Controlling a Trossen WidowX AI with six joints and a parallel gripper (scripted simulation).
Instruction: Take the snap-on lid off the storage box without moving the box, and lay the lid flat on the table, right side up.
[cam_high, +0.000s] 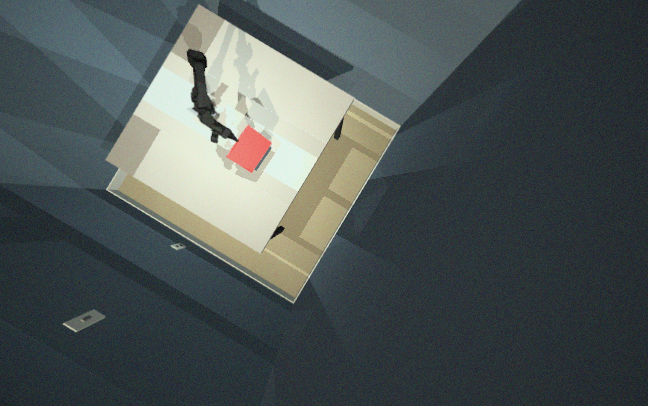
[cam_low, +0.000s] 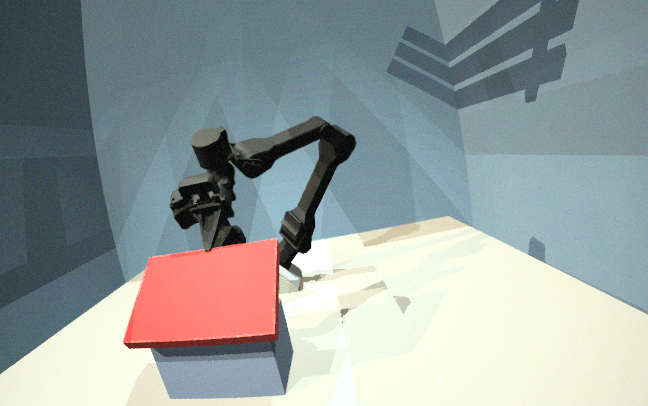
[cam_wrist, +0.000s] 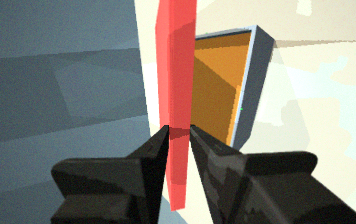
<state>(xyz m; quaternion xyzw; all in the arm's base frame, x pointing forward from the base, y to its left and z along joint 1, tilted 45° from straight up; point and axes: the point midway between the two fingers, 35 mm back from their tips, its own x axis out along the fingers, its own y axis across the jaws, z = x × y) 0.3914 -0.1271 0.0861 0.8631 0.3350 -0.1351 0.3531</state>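
Now: gripper tip 70 mm short of the red lid and 40 mm above it. Also, from my gripper tip: grey-blue storage box (50 mm ahead, 150 mm below).
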